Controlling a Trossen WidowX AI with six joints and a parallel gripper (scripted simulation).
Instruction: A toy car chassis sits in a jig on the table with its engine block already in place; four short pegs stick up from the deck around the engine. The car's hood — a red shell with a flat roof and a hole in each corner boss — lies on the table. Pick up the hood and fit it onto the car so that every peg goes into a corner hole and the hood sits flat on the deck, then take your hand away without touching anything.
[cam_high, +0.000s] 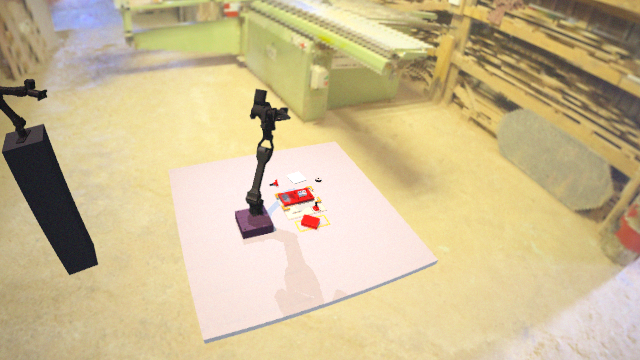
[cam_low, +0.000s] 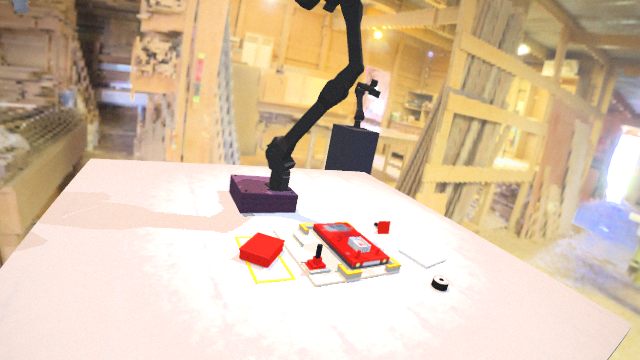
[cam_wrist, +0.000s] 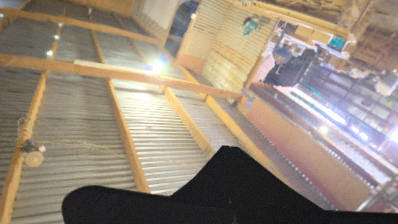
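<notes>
My gripper tip is 140 mm short of the red hood, 60 mm to the left of it and 660 mm above it. From my gripper tip the other things lie so: black upright stick: 230 mm ahead, 20 mm to the left, 640 mm below; then grey engine block: 230 mm ahead, 160 mm to the left, 650 mm below; then white plate: 300 mm ahead, 330 mm to the left, 670 mm below.
</notes>
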